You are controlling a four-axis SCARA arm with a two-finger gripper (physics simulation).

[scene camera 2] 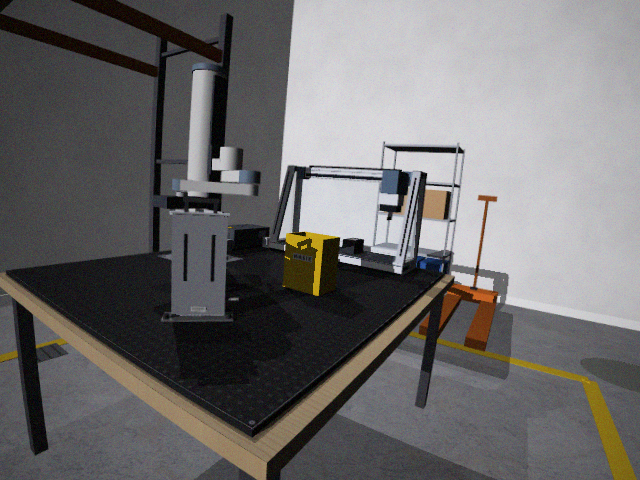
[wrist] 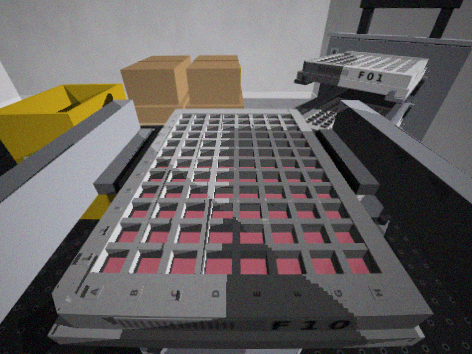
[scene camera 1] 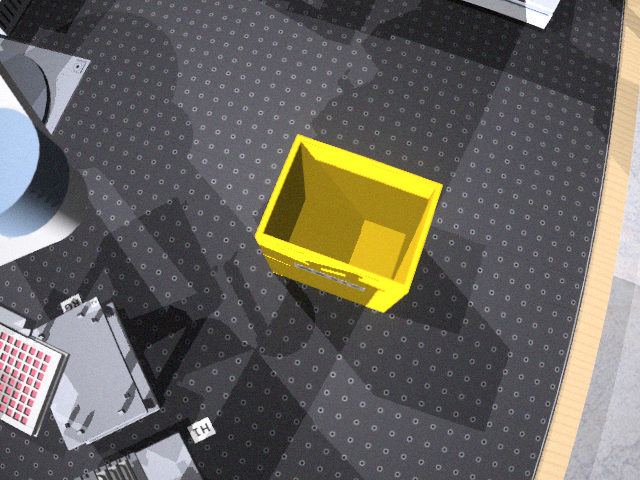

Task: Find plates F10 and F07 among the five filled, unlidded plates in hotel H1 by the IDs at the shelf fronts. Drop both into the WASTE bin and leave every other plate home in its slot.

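Note:
My gripper is shut on plate F10, a light grey plate with pink-filled wells, held level between the fingers; its ID shows on the front edge. The yellow WASTE bin stands upright and open; it is left of the held plate in the wrist view, and its visible inside shows no plate. Plate F01 rests in hotel H1 at the upper right of the wrist view. Another plate shows partly below it, its ID unreadable. Plate F07 cannot be identified.
A grey nest platform lies beside the held plate in scene camera 1, near the H1 label. The arm's blue-capped joint is at the left. A gantry machine stands behind the bin. Cardboard boxes show in the wrist view.

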